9 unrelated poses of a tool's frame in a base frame.
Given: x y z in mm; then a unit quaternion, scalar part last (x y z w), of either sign.
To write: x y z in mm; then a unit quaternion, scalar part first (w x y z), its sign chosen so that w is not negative. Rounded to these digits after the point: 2 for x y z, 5 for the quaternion.
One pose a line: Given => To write
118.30 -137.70 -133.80 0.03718 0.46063 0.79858 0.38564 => 118.30 -137.70 -133.80 0.38564 0.03718 0.46063 0.79858
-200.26 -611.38 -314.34 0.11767 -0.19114 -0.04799 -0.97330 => -200.26 -611.38 -314.34 0.97330 -0.11767 0.19114 0.04799
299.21 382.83 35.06 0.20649 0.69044 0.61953 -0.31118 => 299.21 382.83 35.06 0.31118 -0.20649 -0.69044 -0.61953
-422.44 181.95 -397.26 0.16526 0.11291 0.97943 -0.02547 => -422.44 181.95 -397.26 0.02547 -0.16526 -0.11291 -0.97943
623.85 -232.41 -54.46 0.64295 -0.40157 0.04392 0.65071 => 623.85 -232.41 -54.46 0.65071 0.64295 -0.40157 0.04392
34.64 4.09 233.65 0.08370 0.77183 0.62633 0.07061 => 34.64 4.09 233.65 0.07061 0.08370 0.77183 0.62633
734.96 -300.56 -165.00 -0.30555 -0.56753 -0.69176 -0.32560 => 734.96 -300.56 -165.00 0.32560 0.30555 0.56753 0.69176
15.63 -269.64 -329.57 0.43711 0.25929 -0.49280 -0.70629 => 15.63 -269.64 -329.57 0.70629 -0.43711 -0.25929 0.49280
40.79 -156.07 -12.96 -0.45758 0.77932 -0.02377 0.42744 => 40.79 -156.07 -12.96 0.42744 -0.45758 0.77932 -0.02377
